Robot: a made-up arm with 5 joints.
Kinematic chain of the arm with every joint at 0, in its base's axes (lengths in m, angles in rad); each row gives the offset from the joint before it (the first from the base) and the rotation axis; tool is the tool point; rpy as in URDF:
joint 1: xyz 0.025 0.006 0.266 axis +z
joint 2: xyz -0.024 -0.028 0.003 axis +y
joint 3: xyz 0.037 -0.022 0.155 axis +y
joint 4: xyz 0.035 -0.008 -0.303 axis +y
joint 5: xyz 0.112 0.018 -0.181 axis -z
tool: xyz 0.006 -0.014 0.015 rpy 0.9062 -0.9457 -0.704
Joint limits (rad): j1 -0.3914..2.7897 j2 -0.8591..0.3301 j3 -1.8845..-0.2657 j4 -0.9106..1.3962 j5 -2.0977..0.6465
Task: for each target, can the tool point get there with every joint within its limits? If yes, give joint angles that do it. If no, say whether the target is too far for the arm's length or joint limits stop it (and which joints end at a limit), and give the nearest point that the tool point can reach.
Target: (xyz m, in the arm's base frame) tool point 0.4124 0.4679 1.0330
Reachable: no: too far | nearest point 0.2675 0.2951 0.7582 | short by 0.355 m
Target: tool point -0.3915 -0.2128 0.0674
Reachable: no: joint limits stop it (at a limit: joint 1, joint 5) | nearest point -0.2617 0.1408 0.0674 | short by 0.377 m
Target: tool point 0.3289 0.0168 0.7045
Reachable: yes | joints 0.2156 -0.5108 -1.2595 -0.3714 0.0935
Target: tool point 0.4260 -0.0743 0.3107
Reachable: yes | joints -0.1095 -0.3711 -0.4855 -0.3332 -1.4309
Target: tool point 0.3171 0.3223 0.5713
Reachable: yes | joints 0.9398 -0.4600 -1.1961 0.2979 -0.5147
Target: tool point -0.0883 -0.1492 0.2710
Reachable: no: joint limits stop it (at a limit: joint 2, joint 3, joint 4, joint 5) | nearest point -0.0304 -0.0699 -0.0269 | short by 0.314 m
